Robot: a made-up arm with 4 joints. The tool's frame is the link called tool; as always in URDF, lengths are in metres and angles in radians.
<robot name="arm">
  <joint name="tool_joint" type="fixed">
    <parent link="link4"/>
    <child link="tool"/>
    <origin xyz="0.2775 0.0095 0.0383"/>
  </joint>
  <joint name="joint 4" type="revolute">
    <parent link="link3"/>
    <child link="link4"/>
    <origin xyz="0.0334 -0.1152 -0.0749"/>
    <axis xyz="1 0 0"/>
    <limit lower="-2.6" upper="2.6" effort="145" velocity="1.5"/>
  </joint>
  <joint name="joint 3" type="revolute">
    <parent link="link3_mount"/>
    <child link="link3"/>
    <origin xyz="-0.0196 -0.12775 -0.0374"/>
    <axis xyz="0 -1 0"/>
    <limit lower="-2.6" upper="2.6" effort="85" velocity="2.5"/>
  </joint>
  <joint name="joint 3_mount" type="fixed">
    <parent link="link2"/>
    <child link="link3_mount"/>
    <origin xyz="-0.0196 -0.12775 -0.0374"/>
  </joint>
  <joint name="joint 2" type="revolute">
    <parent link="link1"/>
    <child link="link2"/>
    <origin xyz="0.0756 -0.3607 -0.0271"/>
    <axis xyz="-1 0 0"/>
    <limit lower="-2.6" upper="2.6" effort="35" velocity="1.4"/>
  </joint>
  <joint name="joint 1" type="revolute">
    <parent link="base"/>
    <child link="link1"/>
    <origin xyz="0 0 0.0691"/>
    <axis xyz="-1 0 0"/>
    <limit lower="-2.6" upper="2.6" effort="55" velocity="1.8"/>
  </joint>
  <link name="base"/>
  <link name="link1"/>
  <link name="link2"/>
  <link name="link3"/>
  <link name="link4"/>
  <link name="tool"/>
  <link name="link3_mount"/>
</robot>
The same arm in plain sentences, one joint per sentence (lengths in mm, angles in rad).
The arm has four revolute joints in a row. What follows holds with every joint at zero, and every direction is one of the base frame's. The first joint lies 69.1 mm along +z from the base frame's origin and rotates about -x, from -2.6 to 2.6 rad. The second joint lies 75.6 mm along +x and 360.7 mm along -y and 27.1 mm along -z from the first joint and rotates about -x, from -2.6 to 2.6 rad. The third joint lies 39.2 mm along -x and 255.5 mm along -y and 74.8 mm along -z from the second joint and rotates about -y, from -2.6 to 2.6 rad. The fourth joint lies 33.4 mm along +x and 115.2 mm along -y and 74.9 mm along -z from the third joint and rotates about +x, from -2.6 to 2.6 rad. The tool frame, which is the frame that the pose is given for, lies 277.5 mm along +x and 9.5 mm along +y and 38.3 mm along +z from the fourth joint; its axes are parallel to the base frame's.
